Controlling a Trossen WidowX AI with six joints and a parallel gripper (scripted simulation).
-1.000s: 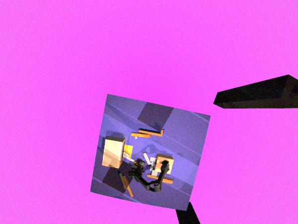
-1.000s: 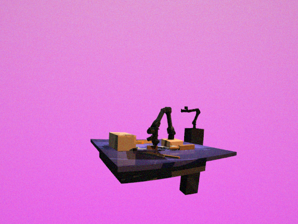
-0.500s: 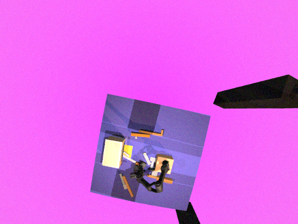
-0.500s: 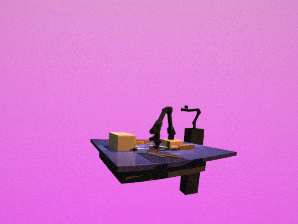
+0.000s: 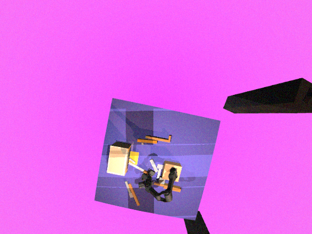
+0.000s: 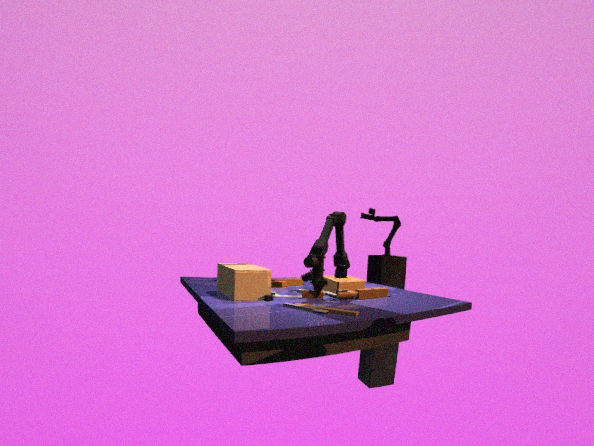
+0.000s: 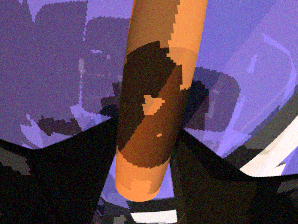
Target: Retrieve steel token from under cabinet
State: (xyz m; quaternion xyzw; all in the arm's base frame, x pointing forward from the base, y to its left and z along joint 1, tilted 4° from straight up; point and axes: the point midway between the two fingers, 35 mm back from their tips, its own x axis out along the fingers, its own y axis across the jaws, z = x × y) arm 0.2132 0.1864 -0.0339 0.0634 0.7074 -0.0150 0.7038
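My gripper tip is now 10 mm past the grey bar and 120 mm to the left of it. Round my gripper tip: orange stick 70 mm ahead, 320 mm to the left; small white piece 250 mm ahead, 70 mm to the right; orange block 230 mm behind, 50 mm to the left, 20 mm above.
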